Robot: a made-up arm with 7 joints.
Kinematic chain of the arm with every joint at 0, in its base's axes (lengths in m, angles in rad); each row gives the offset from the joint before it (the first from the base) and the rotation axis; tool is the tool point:
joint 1: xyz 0 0 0.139 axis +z
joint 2: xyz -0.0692 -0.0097 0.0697 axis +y
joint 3: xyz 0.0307 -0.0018 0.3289 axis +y
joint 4: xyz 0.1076 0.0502 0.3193 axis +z
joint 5: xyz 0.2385 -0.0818 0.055 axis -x
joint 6: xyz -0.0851 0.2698 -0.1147 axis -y
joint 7: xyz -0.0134 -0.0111 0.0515 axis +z
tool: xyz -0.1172 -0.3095 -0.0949
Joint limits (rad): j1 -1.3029..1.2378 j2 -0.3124..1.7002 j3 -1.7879..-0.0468 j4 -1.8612..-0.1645 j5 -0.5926..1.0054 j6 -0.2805..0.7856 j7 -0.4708..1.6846
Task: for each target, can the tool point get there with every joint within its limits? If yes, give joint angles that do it. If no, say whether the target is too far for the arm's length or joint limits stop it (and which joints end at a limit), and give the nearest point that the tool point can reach.
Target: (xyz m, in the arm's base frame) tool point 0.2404 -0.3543 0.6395
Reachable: yes | joints 0.0616 0.9630 -1.0666 -1.5444 0.6366 0.2634 1.2765
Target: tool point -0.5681 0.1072 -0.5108
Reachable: no: joint limits stop it (at a limit: joint 1, joint 2, joint 3, joint 6, joint 7) | nearest point -0.1912 -0.3604 -0.3070 | short by 0.634 m
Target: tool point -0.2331 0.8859 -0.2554
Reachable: no: joint limits stop it (at a limit: joint 1, joint 2, joint 4, joint 5, joint 6, joint 7) | nearest point 0.0910 0.7671 -0.2505 | short by 0.345 m
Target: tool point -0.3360 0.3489 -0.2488
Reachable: no: joint limits stop it (at a limit: joint 1, joint 2, joint 3, joint 5, joint 6, joint 7) | nearest point -0.0202 0.3877 -0.0572 | short by 0.371 m
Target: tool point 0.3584 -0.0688 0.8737
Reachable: yes | joints 0.9250 0.3028 -0.6258 -1.2037 -0.2561 0.3641 1.1669
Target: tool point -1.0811 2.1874 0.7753
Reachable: no: too far | nearest point -0.3800 0.7689 0.7000 | short by 1.584 m
